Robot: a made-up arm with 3 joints. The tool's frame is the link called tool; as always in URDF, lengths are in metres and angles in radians.
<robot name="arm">
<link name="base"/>
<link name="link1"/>
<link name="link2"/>
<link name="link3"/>
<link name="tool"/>
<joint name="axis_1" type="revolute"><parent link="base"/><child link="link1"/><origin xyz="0 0 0.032"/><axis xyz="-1 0 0"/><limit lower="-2.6" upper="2.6" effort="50" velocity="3"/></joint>
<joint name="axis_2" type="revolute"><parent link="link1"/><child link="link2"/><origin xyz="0.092 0.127 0.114"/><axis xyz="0 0 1"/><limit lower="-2.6" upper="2.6" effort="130" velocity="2.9"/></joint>
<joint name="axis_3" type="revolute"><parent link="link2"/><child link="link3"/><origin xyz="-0.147 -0.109 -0.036"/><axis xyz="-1 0 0"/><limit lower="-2.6" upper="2.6" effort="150" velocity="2.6"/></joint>
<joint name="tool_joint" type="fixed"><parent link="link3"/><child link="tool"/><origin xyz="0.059 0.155 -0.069"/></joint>
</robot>
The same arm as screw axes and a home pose.
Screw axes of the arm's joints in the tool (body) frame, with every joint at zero. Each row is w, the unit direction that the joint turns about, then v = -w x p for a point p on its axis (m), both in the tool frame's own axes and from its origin. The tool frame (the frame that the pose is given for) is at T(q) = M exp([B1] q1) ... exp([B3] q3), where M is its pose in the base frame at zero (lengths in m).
B1 = (-1, 0, 0, 0, 0.009, -0.173)
B2 = (0, 0, 1, -0.046, -0.088, 0)
B3 = (-1, 0, 0, 0, -0.069, -0.155)
M: xyz 0.004 0.173 0.041 (m) quaternion w x y z 1 0 0 0
Joint limits (rad, base to tool): -2.6..2.6 -2.6..2.6 -2.6..2.6

